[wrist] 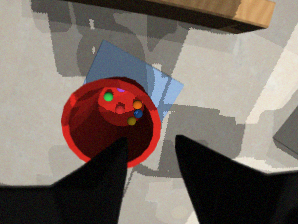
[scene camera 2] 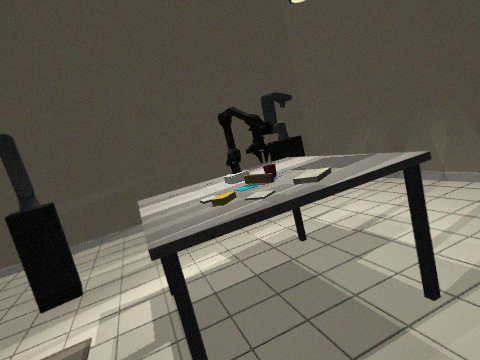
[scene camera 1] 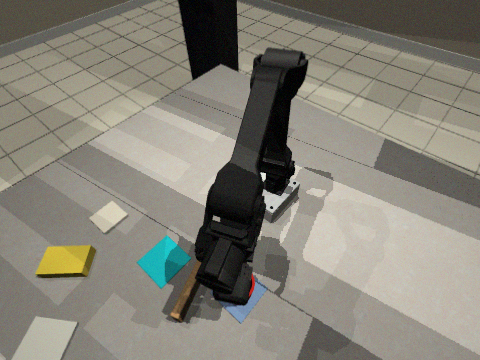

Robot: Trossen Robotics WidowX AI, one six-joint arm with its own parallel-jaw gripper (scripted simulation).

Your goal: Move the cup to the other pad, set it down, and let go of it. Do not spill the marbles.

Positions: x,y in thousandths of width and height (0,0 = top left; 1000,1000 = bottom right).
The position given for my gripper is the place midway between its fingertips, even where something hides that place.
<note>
I see my gripper (scene camera 1: 501,740), a red cup (wrist: 304,556) and a yellow block (scene camera 1: 149,726).
My gripper is seen too in the wrist view (wrist: 508,636). The wrist view does not show the yellow block: it is out of frame.
</note>
